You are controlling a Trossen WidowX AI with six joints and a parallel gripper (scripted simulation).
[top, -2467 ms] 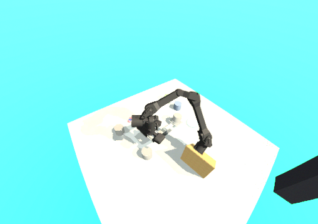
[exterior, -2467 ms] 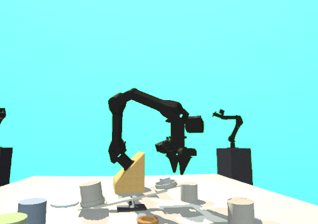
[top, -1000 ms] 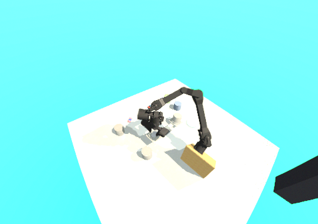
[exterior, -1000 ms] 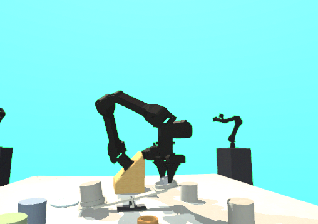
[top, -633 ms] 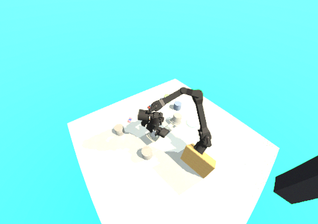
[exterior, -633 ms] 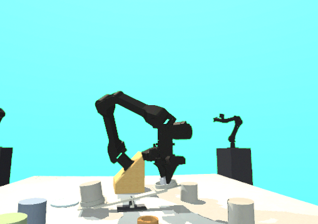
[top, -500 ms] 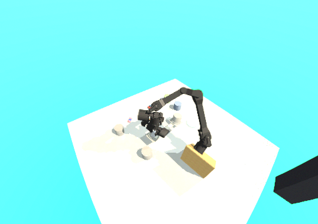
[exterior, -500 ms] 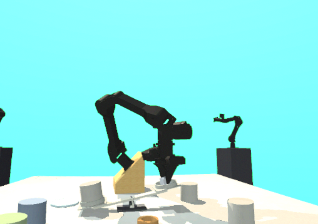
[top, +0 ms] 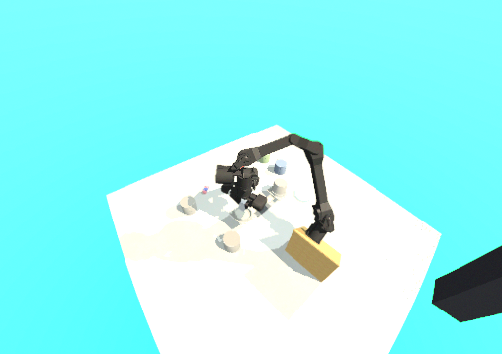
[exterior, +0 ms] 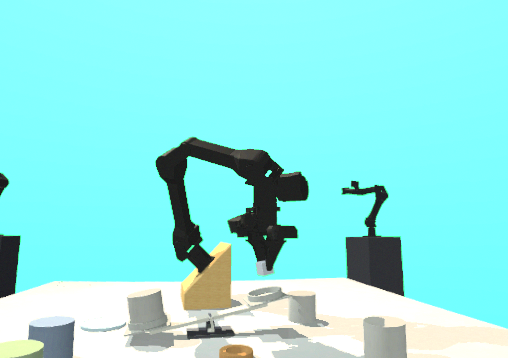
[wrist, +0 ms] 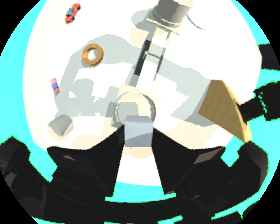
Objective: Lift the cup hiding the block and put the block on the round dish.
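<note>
The grey cup lies 1 cm behind my gripper tip, 28 cm to the right of it and 7 cm below it. Also, from my gripper tip: orange ring: 15 cm ahead, 11 cm to the right, 12 cm below; pale blue block: right at my gripper tip; red toy car: 27 cm ahead, 25 cm to the right, 12 cm below.
</note>
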